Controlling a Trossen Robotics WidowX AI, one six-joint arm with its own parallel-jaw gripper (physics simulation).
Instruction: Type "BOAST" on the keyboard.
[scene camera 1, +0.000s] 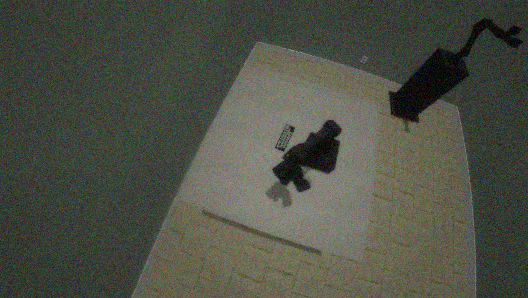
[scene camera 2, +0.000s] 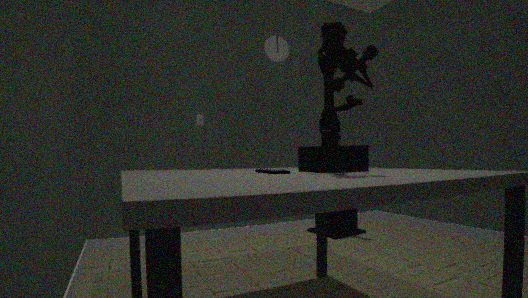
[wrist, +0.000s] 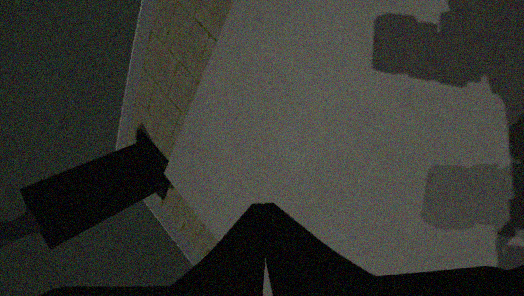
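Where they show: gripper, fingertip midpoint: (scene camera 2: 372, 87) (wrist: 262, 213); arm's base at its link origin: (scene camera 1: 324, 146) (scene camera 2: 329, 146).
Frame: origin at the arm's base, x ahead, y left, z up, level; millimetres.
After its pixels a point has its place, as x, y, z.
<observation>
The small black keyboard (scene camera 1: 285, 138) @[271, -37, -97] (scene camera 2: 272, 171) @[330, 48, -101] with pale keys lies flat on the white table (scene camera 1: 225, 165) @[635, 271, -111] (scene camera 2: 165, 187) @[798, 390, -111] (wrist: 300, 125) @[-2, 452, -111], beside the arm's dark base. It does not show in the wrist view. My gripper (scene camera 2: 371, 86) @[146, 371, 173] (wrist: 262, 213) @[146, 371, 173] is shut and empty, its fingertips meeting in a point. In the second scene view it is high above the table, to the right of the keyboard, and tilted downward. In the first scene view the dark arm reaches past the keyboard's lower end, and its fingertips are hard to make out.
The arm's dark base box (scene camera 1: 327, 157) @[-30, 77, -1] (scene camera 2: 307, 159) @[116, -13, -58] stands on the table. A dark pedestal (scene camera 1: 430, 82) (scene camera 2: 337, 223) (wrist: 95, 192) stands on the floor beyond the table, with another dark arm (scene camera 1: 472, 40) on top. Shadows fall across the table.
</observation>
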